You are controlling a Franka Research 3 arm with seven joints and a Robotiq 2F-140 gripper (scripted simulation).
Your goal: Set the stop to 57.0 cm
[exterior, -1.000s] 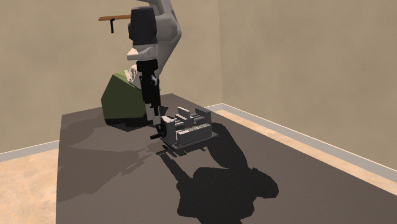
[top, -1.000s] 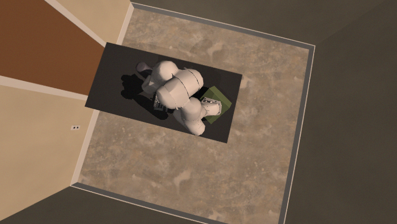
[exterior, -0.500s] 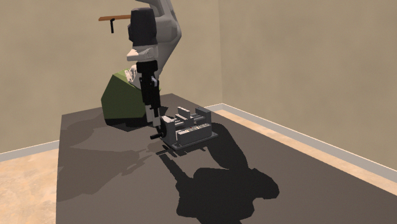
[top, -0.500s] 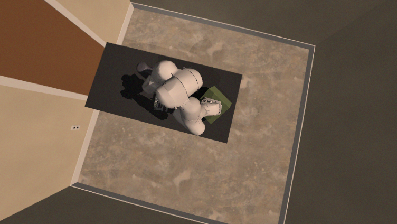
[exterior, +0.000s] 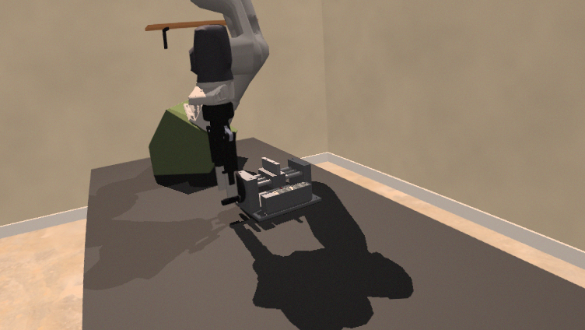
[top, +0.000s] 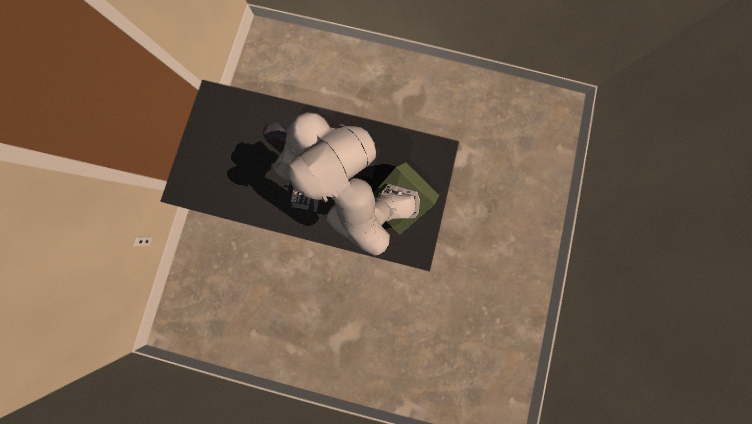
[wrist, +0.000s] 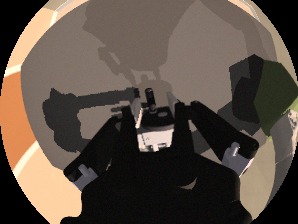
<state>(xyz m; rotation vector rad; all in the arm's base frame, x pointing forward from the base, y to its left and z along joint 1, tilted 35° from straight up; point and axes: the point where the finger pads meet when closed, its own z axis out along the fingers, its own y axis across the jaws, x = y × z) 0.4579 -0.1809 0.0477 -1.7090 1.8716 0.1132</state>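
Now: the handwheel 1 cm to the left of my hand and 4 cm below it. The rest, counted from my hand: grey stop fixture: 14 cm to the left, 1 cm below.
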